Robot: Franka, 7 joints.
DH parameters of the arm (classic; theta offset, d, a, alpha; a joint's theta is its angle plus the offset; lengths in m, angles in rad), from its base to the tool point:
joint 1: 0 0.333 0 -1.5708
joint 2: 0 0 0 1.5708
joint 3: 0 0.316 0.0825 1.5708
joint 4: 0 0 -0.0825 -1.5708
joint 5: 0 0.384 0 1.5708
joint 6: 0 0 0.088 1.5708
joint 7: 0 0.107 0 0
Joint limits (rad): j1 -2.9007..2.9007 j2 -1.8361..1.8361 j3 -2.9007..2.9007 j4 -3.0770..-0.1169 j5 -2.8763..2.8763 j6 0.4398..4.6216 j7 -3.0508..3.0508
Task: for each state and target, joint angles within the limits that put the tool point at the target. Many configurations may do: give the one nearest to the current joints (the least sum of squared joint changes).
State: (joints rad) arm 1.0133 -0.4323 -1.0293 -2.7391 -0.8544 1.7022 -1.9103
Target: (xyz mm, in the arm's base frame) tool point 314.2 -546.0 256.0
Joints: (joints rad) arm 1.0595 -1.0397 -1.8754 -1.8210 -1.0498 1.9606 -1.9103
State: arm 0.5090 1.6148 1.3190 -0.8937 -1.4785 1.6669 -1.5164
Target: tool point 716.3 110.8 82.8
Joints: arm -0.1584 1.5521 1.0847 -0.7269 -1.4600 1.2462 -1.5164
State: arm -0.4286 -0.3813 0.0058 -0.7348 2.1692 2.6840 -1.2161
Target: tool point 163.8 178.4 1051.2
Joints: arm -0.2655 -0.6359 0.4697 -1.2737 2.2600 2.8546 -1.2161
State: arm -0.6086 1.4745 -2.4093 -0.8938 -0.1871 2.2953 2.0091
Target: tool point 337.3 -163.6 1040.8
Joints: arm -0.1484 1.1329 -2.9007 -1.0308 -0.2335 2.2002 2.0091
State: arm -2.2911 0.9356 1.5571 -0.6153 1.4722 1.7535 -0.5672
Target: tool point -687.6 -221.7 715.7
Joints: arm -2.9007 1.1995 1.6407 -0.1169 1.5677 1.7330 -0.5672
